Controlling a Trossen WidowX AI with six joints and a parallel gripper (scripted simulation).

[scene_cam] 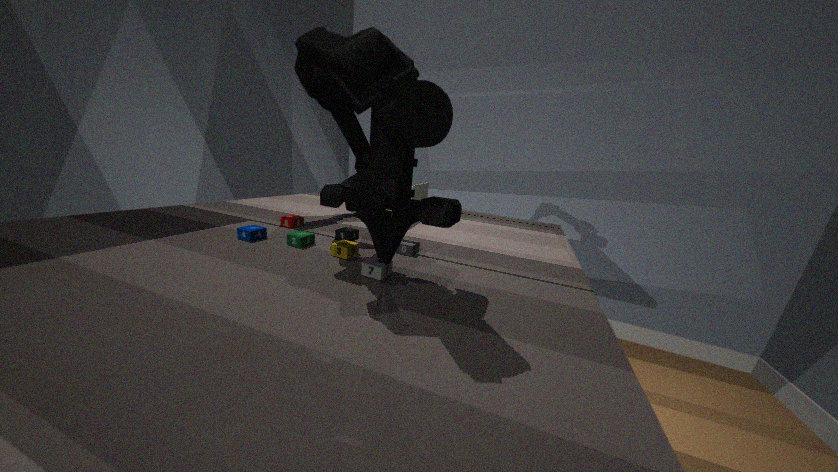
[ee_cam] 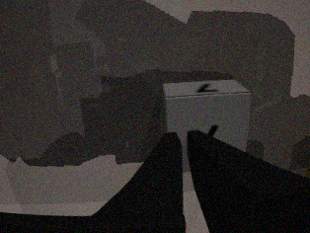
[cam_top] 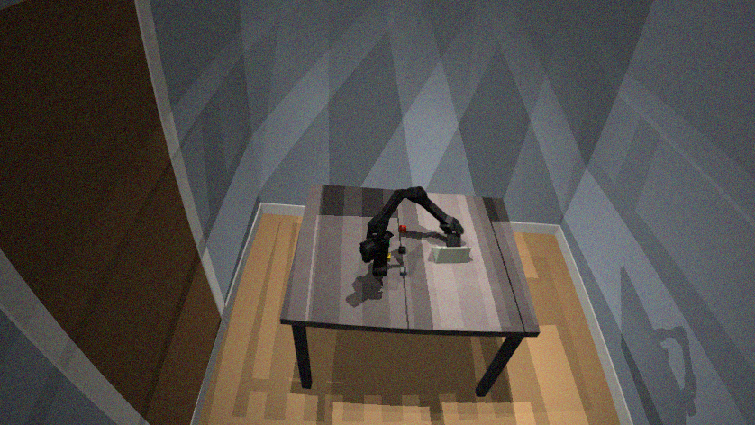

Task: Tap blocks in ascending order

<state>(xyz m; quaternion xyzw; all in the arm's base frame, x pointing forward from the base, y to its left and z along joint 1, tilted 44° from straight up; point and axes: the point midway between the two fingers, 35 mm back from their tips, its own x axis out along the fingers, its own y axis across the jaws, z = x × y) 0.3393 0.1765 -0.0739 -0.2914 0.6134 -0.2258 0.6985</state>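
Now: gripper tip 10 mm to the left of the white block and 10 mm above it. From my gripper tip the other things lie so: grey block (110 mm behind, 20 mm to the right, 10 mm below); black block (100 mm behind, 150 mm to the right, 10 mm below); yellow block (30 mm behind, 100 mm to the right, 10 mm below).
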